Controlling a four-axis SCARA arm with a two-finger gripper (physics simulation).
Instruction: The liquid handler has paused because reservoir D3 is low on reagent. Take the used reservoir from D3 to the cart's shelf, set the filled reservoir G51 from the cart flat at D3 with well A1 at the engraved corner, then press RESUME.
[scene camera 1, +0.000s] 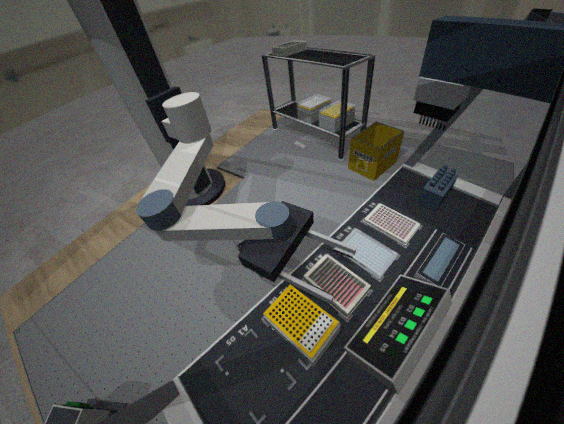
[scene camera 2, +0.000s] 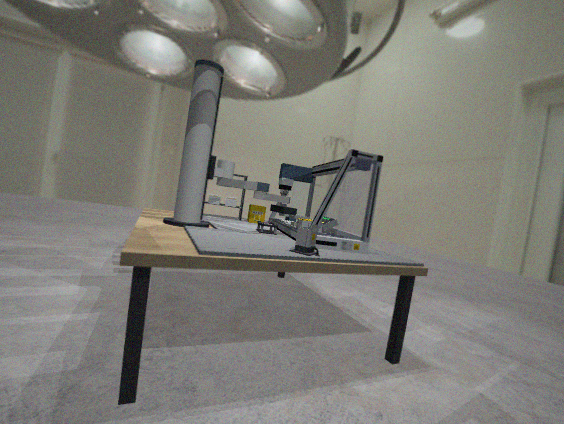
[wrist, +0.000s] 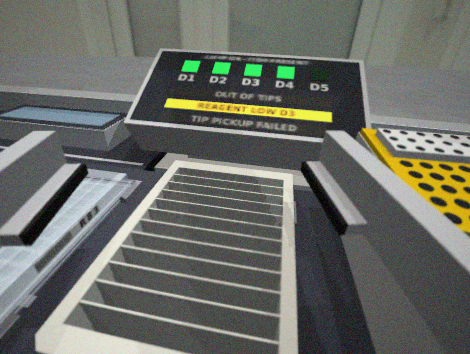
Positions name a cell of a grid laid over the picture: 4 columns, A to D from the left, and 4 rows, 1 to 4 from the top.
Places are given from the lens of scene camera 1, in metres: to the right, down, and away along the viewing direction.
my gripper (scene camera 1: C3): 0.13, 0.13, 0.47
clear well plate (scene camera 1: C3): 0.23, 0.11, 0.56
yellow bin (scene camera 1: C2): 0.31, -0.21, 0.75
The marked spots on the yellow bin and the clear well plate are 0.38 m apart.
